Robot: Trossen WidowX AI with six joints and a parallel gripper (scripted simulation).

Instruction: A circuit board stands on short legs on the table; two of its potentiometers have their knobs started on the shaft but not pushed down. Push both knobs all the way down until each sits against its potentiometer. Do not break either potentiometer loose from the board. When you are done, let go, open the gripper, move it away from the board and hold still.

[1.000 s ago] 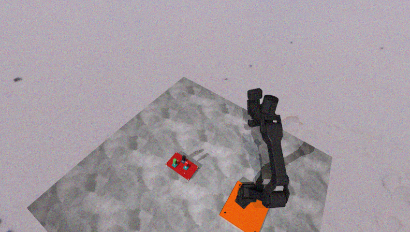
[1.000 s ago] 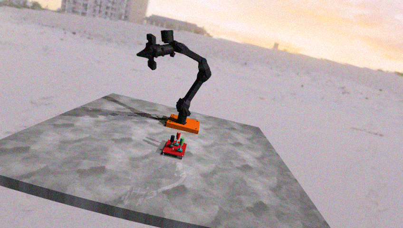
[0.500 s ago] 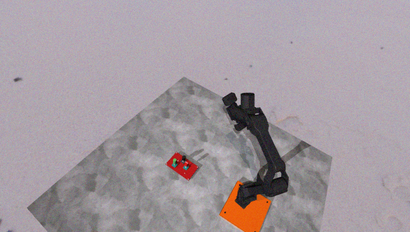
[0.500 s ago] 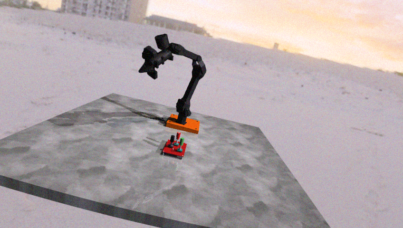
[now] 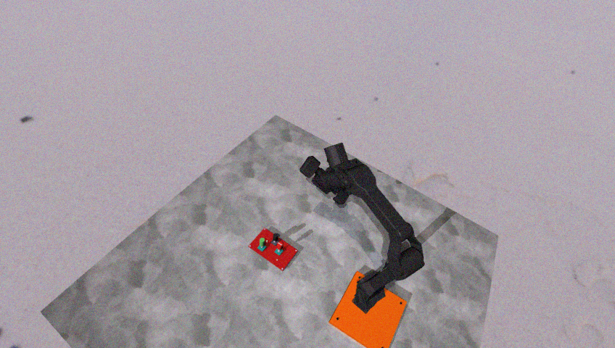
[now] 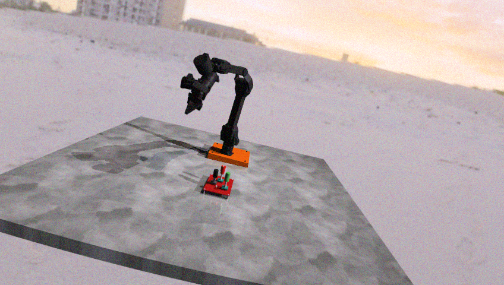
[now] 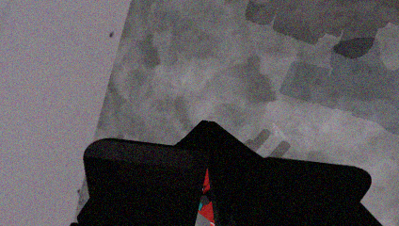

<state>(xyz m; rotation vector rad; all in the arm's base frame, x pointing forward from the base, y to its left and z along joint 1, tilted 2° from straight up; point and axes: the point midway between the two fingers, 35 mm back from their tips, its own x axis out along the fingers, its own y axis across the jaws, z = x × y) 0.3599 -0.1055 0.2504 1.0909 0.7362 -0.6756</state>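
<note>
Now: gripper tip 30 mm past the red knob, 180 mm to the right of it and 180 mm above it. The rest, counted from my gripper tip: green knob 20 mm ahead, 220 mm to the left, 190 mm below.
</note>
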